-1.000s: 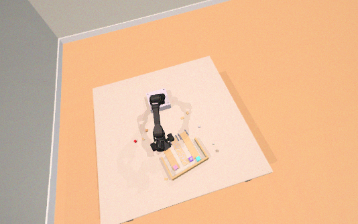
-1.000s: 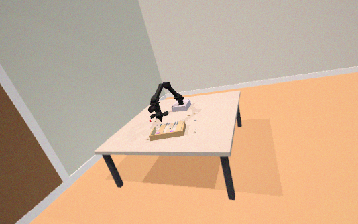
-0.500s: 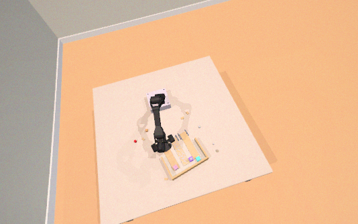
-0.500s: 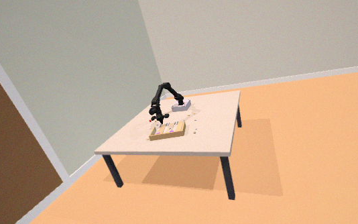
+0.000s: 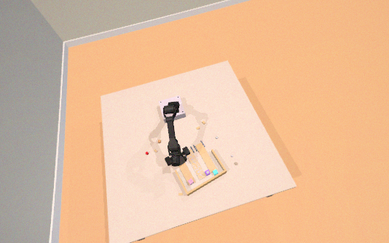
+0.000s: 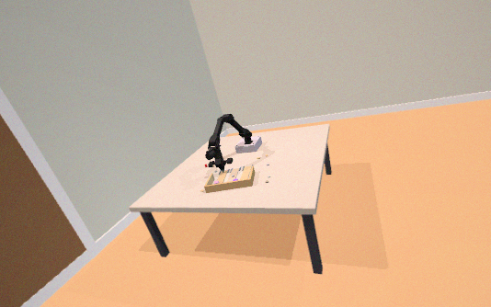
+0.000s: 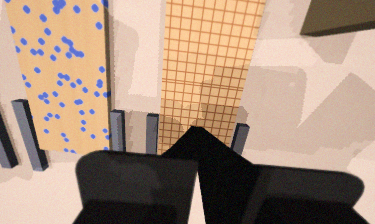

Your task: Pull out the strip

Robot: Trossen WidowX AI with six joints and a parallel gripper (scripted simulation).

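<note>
Now: gripper tip 8 cm short of the gridded strip and 3 cm to the right of it. Also, from my gripper tip: red bit (10 cm behind, 25 cm to the right).
</note>
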